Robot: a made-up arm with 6 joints.
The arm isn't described. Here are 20 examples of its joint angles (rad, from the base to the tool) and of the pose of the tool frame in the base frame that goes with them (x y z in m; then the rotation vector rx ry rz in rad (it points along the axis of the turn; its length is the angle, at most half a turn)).
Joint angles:
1: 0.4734 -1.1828 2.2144 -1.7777 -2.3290 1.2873
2: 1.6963 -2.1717 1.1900 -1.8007 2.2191 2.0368
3: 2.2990 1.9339 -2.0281 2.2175 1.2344 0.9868
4: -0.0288 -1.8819 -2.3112 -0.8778 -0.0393 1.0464
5: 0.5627 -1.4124 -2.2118 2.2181 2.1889 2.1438
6: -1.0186 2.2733 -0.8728 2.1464 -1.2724 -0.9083
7: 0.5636 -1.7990 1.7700 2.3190 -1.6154 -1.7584
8: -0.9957 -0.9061 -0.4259 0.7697 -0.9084 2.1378
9: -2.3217 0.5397 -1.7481 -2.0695 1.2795 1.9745
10: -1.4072 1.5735 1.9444 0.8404 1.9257 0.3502
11: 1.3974 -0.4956 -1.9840 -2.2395 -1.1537 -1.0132
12: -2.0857 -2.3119 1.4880 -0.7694 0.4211 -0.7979
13: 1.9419 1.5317 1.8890 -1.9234 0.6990 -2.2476
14: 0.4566 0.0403 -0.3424 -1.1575 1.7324 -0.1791
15: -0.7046 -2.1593 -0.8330 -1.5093 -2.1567 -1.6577
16: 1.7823 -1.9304 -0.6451 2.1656 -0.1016 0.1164
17: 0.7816 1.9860 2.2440 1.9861 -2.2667 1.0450
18: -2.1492 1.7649 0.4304 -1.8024 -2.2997 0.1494
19: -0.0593 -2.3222 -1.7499 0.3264 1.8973 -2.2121
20: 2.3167 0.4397 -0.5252 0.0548 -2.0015 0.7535
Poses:
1: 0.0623 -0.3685 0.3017 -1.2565 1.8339 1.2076
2: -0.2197 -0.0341 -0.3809 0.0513 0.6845 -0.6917
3: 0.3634 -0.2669 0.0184 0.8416 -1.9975 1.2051
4: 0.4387 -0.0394 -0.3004 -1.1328 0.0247 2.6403
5: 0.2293 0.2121 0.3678 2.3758 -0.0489 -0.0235
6: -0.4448 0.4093 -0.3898 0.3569 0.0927 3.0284
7: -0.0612 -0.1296 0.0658 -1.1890 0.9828 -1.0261
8: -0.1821 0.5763 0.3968 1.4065 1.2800 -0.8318
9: -0.6257 -0.5556 0.5243 -1.8866 0.6352 0.0490
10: -0.6440 -0.0629 -0.0750 -0.5117 -0.9706 -2.2090
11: 0.3093 -0.3275 0.3514 0.2989 -1.4099 -1.9955
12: -0.1301 -0.0088 0.0302 2.7047 1.2359 0.8407
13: 0.4468 -0.4400 0.1128 -0.1942 1.8616 -0.2191
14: 0.4801 0.2024 0.4587 0.0927 -1.7563 -1.6721
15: 0.1498 0.2540 0.0717 2.2071 -0.7344 1.1136
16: 0.0122 -0.0162 -0.1727 0.4970 0.5877 -1.4575
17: 0.4590 0.0968 0.0945 -2.1710 0.5537 -0.1790
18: -0.6466 -0.4625 0.0692 -2.3560 1.4833 0.4114
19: 0.1871 -0.0678 0.0527 -1.6027 1.2939 -0.2281
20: 0.5850 -0.7226 0.1830 -1.6778 0.0628 1.7453
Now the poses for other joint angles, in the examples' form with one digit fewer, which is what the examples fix.
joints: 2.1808 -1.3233 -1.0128 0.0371 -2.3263 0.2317
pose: -0.126 -0.175 0.526 2.710 -0.337 0.481
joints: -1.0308 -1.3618 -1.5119 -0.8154 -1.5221 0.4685
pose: 0.220 0.326 0.467 -1.950 -2.341 0.469
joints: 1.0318 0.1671 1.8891 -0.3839 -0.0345 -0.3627
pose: 0.332 0.202 0.185 -0.012 0.211 0.866
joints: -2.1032 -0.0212 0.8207 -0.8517 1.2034 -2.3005
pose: -0.201 -0.094 0.428 -0.139 -1.221 1.270
